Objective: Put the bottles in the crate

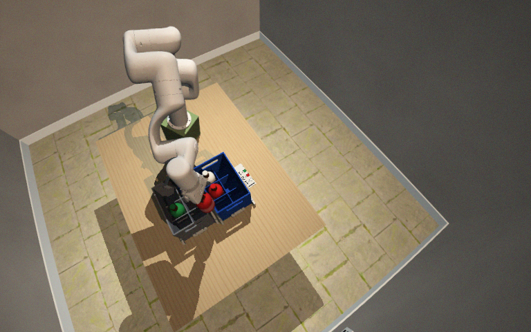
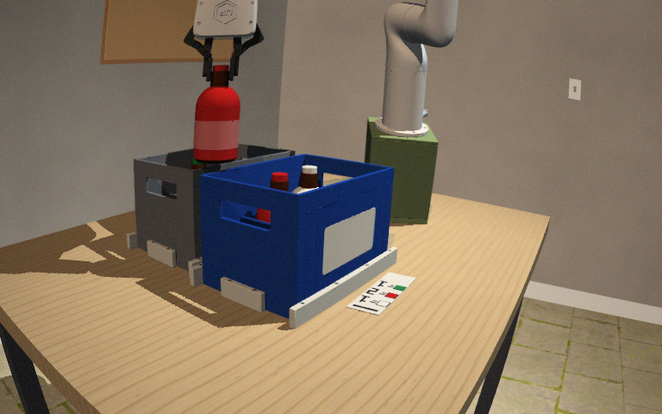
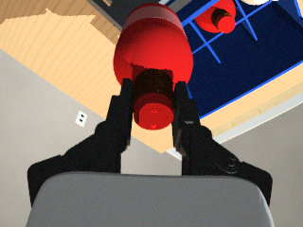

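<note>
Now: hand 250 mm above the red bottle, 90 mm past it and 60 mm to the right of it. From my hand the other things lie so: grey crate 250 mm below, 120 mm to the right, 90 mm behind; then blue crate 250 mm below, 100 mm to the left, 100 mm behind; then green-label bottle 250 mm below, 160 mm to the right, 80 mm behind.
</note>
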